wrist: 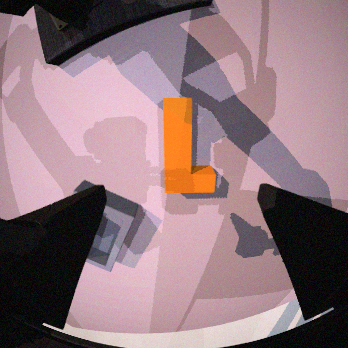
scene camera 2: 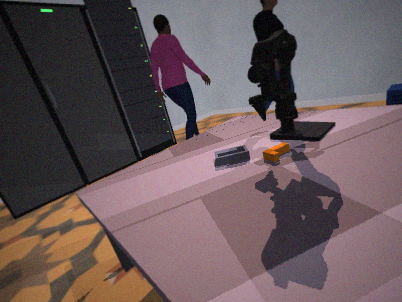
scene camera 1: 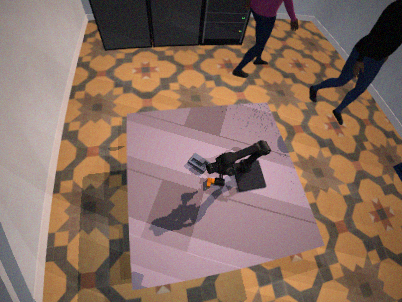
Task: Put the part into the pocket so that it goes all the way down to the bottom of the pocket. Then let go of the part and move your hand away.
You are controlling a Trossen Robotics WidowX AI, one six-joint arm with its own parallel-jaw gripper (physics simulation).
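Places are measured from the arm's base along level axes (x right, y down, z ahead), in centimetres.
Where they show: gripper, fingertip midpoint: [wrist: 183,192] [scene camera 2: 273,121] [scene camera 1: 218,175]; arm's base, origin of the base link: [wrist: 71,1] [scene camera 2: 287,130] [scene camera 1: 242,169].
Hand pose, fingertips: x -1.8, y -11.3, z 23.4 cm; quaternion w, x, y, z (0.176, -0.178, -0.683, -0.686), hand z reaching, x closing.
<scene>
Each offset is from my fingertips to the top centre of the thing. Level surfaces: height alone.
The orange L-shaped part @[dy +10.7, dx -1.1, dz +1.0 cm] [scene camera 1: 210,182] [scene camera 2: 271,154] [wrist: 178,140] lies on the pink table top, outside the pocket and apart from the grey block. The grey block @[dy +10.0, dx +17.7, dz +5.7 cm] [scene camera 1: 195,166] [scene camera 2: 232,158] with the pocket in its top stands beside it, to the left in both scene views; in the wrist view the block [wrist: 132,219] is at lower left, partly hidden by a finger. My gripper [wrist: 183,192] is open and empty above the table, its fingers wide apart, with the part's short foot between and beyond the fingertips in the wrist view. The pocket's floor is hard to make out.
The arm [scene camera 1: 240,156] [scene camera 2: 284,85] rises from a black base plate [scene camera 1: 253,181] [scene camera 2: 312,131] close to the part. The arm's shadow falls across the table top @[dy +13.7 cm] [scene camera 1: 165,265] [scene camera 2: 200,260]. Dark cabinets [scene camera 1: 175,22] [scene camera 2: 50,100] and two people stand beyond the table.
</scene>
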